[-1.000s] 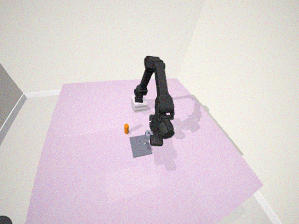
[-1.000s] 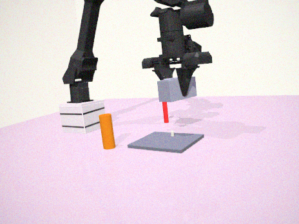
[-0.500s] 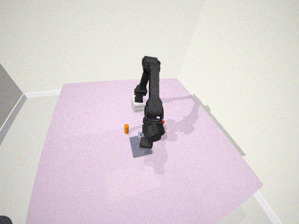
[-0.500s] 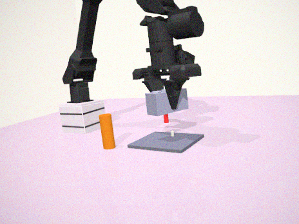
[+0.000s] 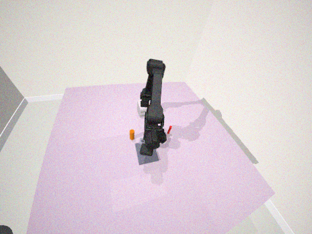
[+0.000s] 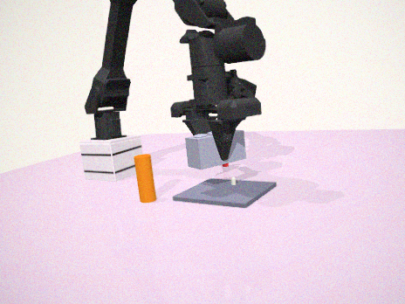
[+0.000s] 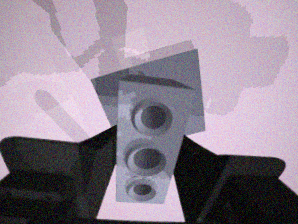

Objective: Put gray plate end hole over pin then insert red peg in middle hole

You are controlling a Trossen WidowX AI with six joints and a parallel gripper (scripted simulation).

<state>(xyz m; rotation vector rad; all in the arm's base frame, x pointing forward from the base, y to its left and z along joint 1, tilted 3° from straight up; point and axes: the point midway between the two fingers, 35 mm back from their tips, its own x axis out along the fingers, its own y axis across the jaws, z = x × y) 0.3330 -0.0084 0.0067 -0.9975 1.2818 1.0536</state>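
Right now the gray base is 1 cm ahead of my gripper tip, 2 cm to the left of it and 5 cm below it. The rest, counted from my gripper tip: gray plate 3 cm above; orange cylinder 9 cm behind, 9 cm to the right, 2 cm below; red peg 12 cm behind, 17 cm to the left, 2 cm below.
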